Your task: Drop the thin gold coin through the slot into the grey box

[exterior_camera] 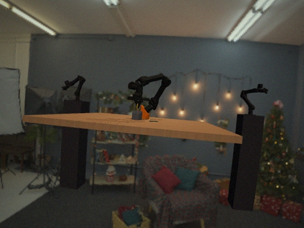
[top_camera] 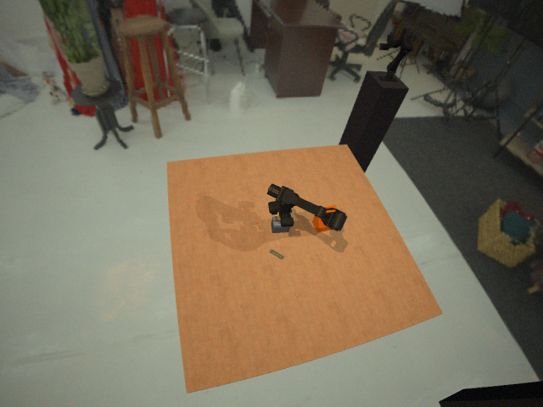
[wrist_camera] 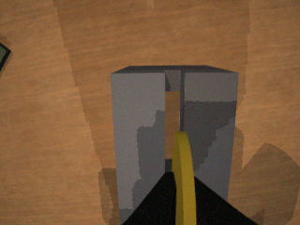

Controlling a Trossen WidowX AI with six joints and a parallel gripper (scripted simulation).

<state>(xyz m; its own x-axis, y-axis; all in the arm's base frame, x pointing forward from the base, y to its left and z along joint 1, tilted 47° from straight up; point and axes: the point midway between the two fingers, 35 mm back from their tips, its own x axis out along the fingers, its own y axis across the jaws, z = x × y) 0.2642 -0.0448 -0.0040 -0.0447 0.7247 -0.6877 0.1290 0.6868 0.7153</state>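
The gold coin lies 2 cm above my gripper tip.
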